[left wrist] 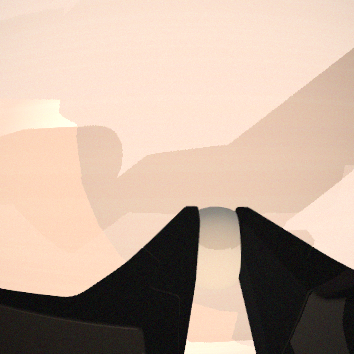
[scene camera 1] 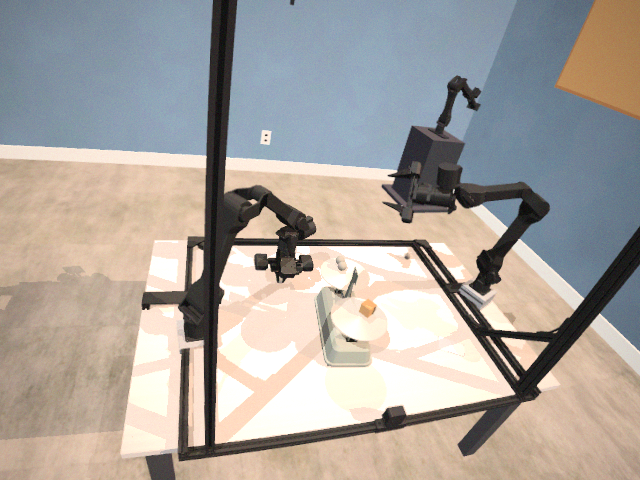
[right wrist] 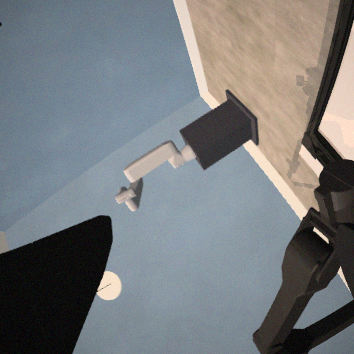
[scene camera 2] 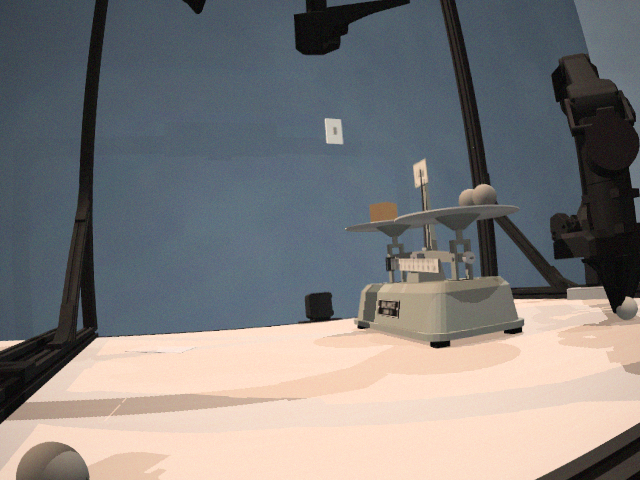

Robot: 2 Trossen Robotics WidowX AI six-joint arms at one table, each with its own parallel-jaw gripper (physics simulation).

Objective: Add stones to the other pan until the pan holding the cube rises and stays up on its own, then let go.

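Where they show: left gripper, fingertip midpoint: [left wrist: 215, 218] [scene camera 1: 280, 282] [scene camera 2: 621, 312]; right gripper, fingertip midpoint: [scene camera 1: 384, 189] [right wrist: 230, 233]; left arm's base at its link origin: [scene camera 1: 196, 331] [scene camera 2: 600, 285]; right arm's base at its link origin: [scene camera 1: 479, 288].
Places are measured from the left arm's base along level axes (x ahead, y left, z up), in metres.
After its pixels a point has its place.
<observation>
A grey-green balance scale [scene camera 1: 339, 350] {x 0.346, y -0.169, z 0.038 m} [scene camera 2: 437, 305] {x 0.491, y 0.050, z 0.023 m} stands mid-table. Its near pan [scene camera 1: 351, 329] {x 0.350, y -0.181, z 0.134 m} [scene camera 2: 366, 228] {x 0.424, y -0.174, z 0.133 m} holds an orange cube [scene camera 1: 368, 308] {x 0.408, y -0.148, z 0.164 m} [scene camera 2: 383, 211] {x 0.427, y -0.121, z 0.151 m}. Its far pan [scene camera 1: 328, 276] {x 0.377, y 0.031, z 0.122 m} [scene camera 2: 490, 210] {x 0.428, y 0.083, z 0.121 m} holds two grey stones [scene camera 1: 340, 263] {x 0.421, y 0.055, z 0.147 m} [scene camera 2: 478, 195] {x 0.449, y 0.086, z 0.136 m}. In scene camera 2 the stone pan's rim shows a little higher than the cube pan's. My left gripper [scene camera 1: 285, 277] {x 0.287, y 0.171, z -0.012 m} [left wrist: 215, 218] {x 0.287, y 0.171, z -0.012 m} is shut on a round pale stone [left wrist: 218, 230] {x 0.287, y 0.167, z 0.000 m} and hangs a little above the table, left of the far pan. My right gripper [scene camera 1: 398, 191] is open and empty, raised high at the back right.
A loose stone [scene camera 1: 407, 255] {x 0.838, y 0.228, z 0.002 m} lies on the table at the back right. A black frame [scene camera 1: 215, 190] {x -0.011, y -0.317, z 0.600 m} surrounds the table, with a tall post on the left. A dark box [scene camera 1: 432, 157] carrying a small arm stands on the floor behind the right gripper.
</observation>
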